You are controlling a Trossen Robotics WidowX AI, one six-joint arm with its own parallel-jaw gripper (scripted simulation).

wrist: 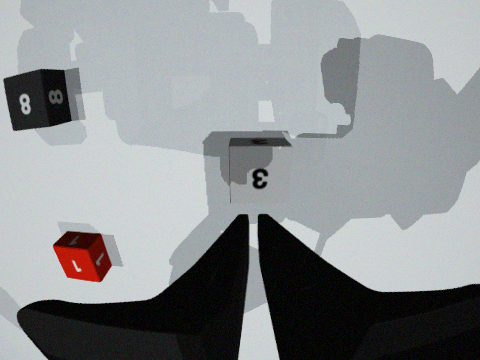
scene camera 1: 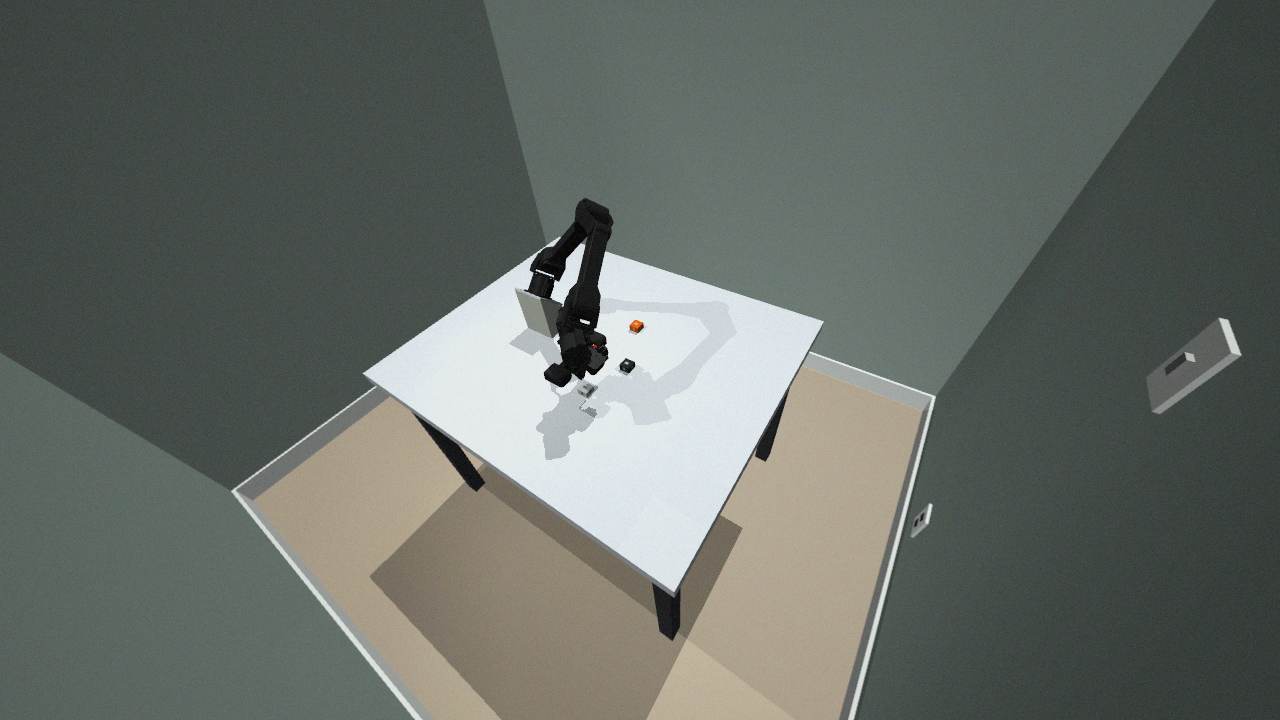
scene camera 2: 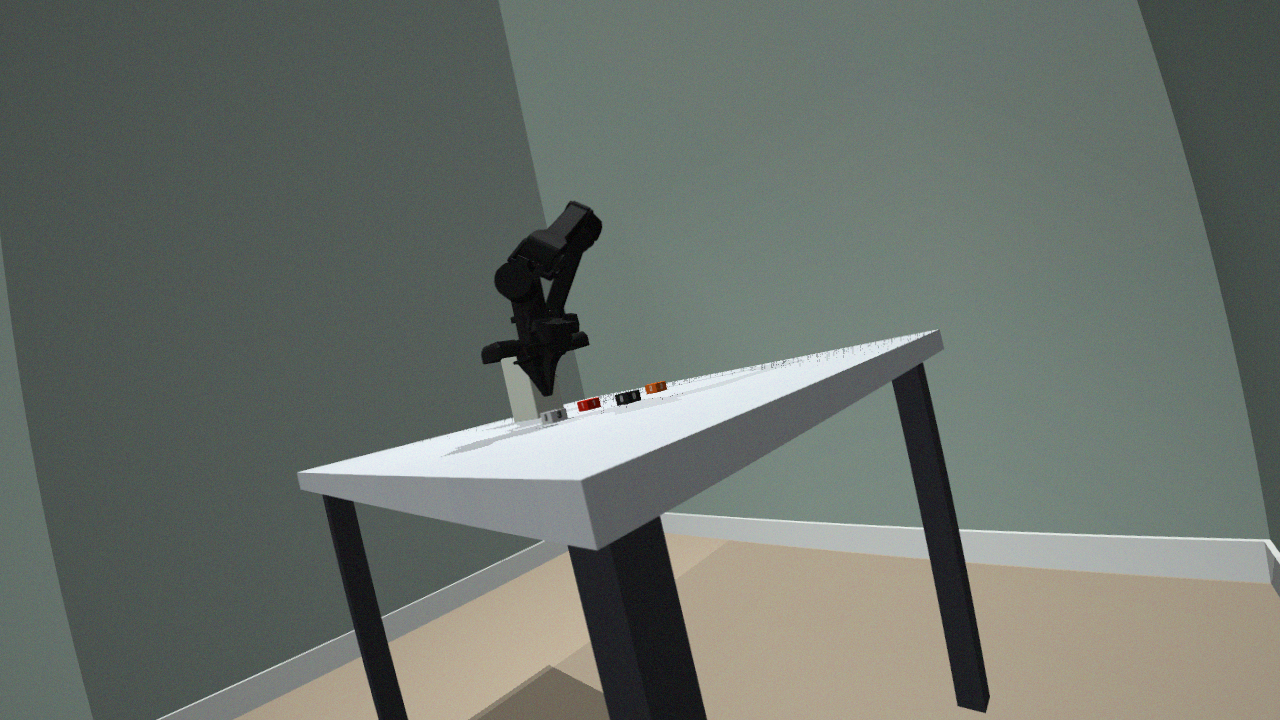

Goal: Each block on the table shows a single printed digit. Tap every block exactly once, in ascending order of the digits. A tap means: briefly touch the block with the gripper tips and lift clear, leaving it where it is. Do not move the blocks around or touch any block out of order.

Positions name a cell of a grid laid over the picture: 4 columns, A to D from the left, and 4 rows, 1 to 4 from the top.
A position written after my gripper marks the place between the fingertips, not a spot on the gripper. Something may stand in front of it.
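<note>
Scene camera 2 shows my gripper (scene camera 2: B3), which is shut and holds nothing. In scene camera 1, the gripper (scene camera 1: B3) is visible. The wrist view contains the gripper (wrist: C3), a black block marked 8 (wrist: A2) and a red block marked 1 (wrist: A3).
</note>
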